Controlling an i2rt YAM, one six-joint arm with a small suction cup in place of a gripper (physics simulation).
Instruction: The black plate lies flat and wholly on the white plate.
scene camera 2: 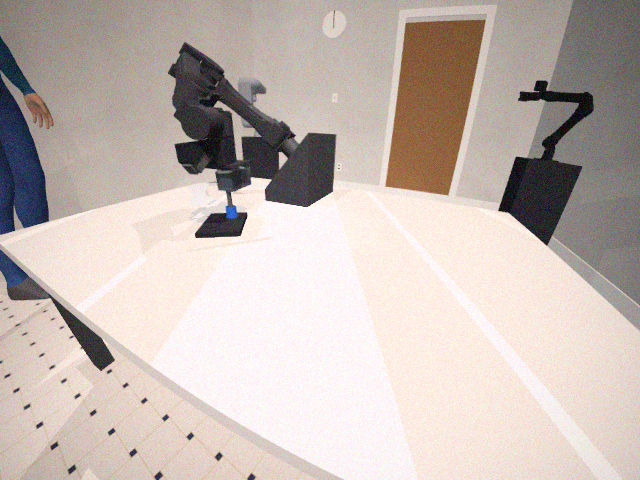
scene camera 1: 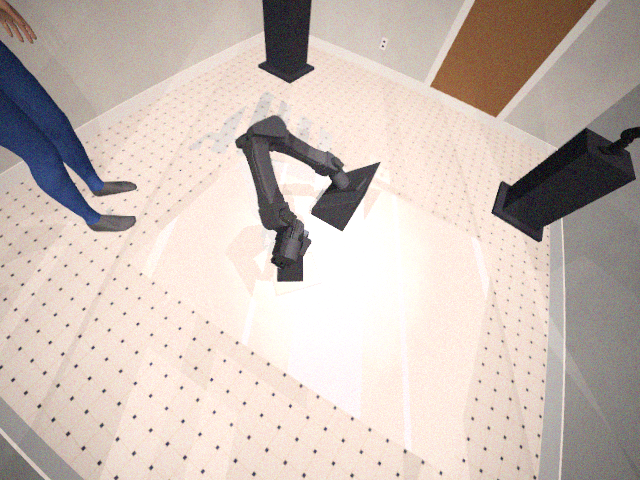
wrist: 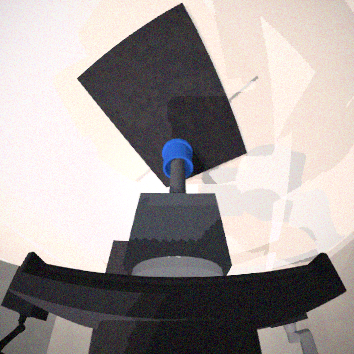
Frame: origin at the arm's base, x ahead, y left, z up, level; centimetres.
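Seen in the pictures: end effector, tool point: (scene camera 2: 232,219) (wrist: 177,148); arm's base, origin of the base link: (scene camera 2: 301,159) (scene camera 1: 344,186).
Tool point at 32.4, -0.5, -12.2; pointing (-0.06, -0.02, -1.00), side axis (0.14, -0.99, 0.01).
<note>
Pixels of each thing's top centre, then the offset from my tool point to it, as dx, dy, dz. "*": a spot on its surface instead.
- black plate, middle of its top: (wrist: 171,116) (scene camera 2: 223,220) (scene camera 1: 290,263) +3.6, +1.1, +0.9
- white plate, surface spot: (wrist: 119,151) * -1.3, +6.0, -0.3
The black plate (scene camera 1: 290,272) (scene camera 2: 216,227) (wrist: 151,88) is a flat dark square lying level on the table top. A pale sheet that looks like the white plate (scene camera 2: 252,232) (wrist: 119,151) shows as a narrow rim around it, hard to tell from the table. My blue suction cup (scene camera 2: 231,211) (wrist: 177,152) points straight down at the near corner of the black plate, at or just above its surface. The suction is off and the cup holds nothing. In scene camera 1 the wrist hides the cup.
The arm's dark wedge-shaped base (scene camera 1: 343,198) (scene camera 2: 305,170) stands just behind the plates. A person in blue (scene camera 1: 41,129) (scene camera 2: 15,154) stands at the left beyond the table edge. Black pedestals (scene camera 1: 563,183) (scene camera 1: 286,35) stand around the room, one bearing another arm (scene camera 2: 542,196).
</note>
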